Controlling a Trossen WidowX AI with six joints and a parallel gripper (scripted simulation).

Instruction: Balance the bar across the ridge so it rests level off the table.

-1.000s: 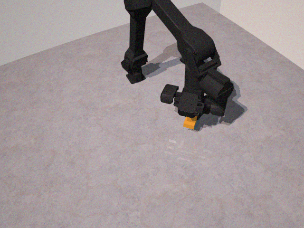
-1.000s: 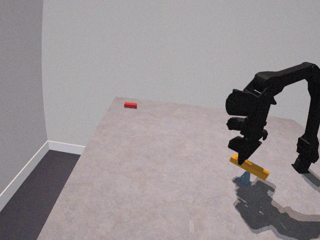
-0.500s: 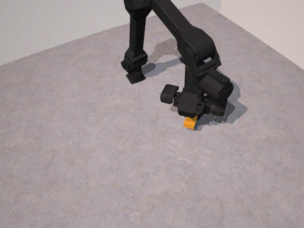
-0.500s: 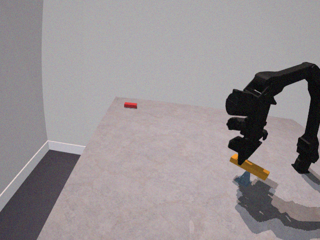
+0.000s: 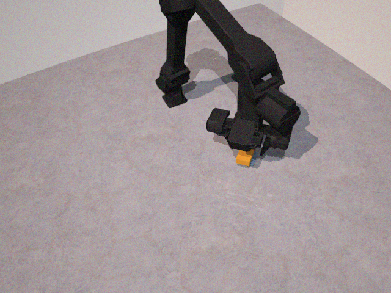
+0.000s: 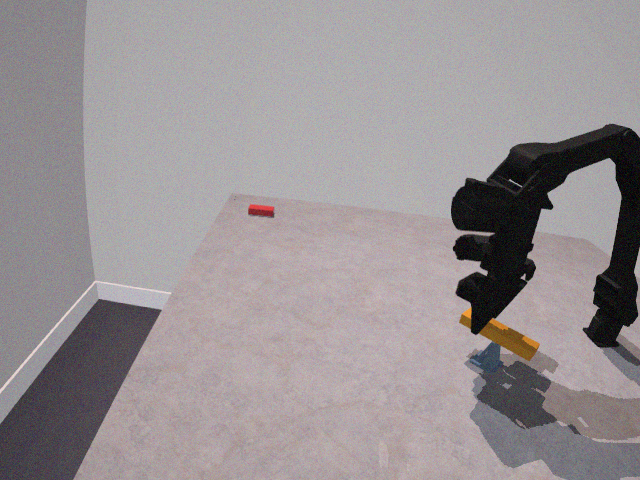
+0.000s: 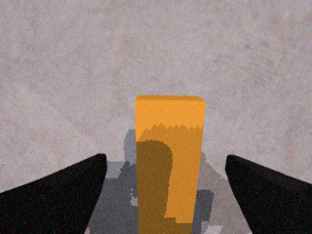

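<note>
Now: gripper tip 2 cm past the bar and 2 cm to the right of it. From my gripper tip the other things lie so: red block 40 cm ahead, 55 cm to the right, 5 cm below.
</note>
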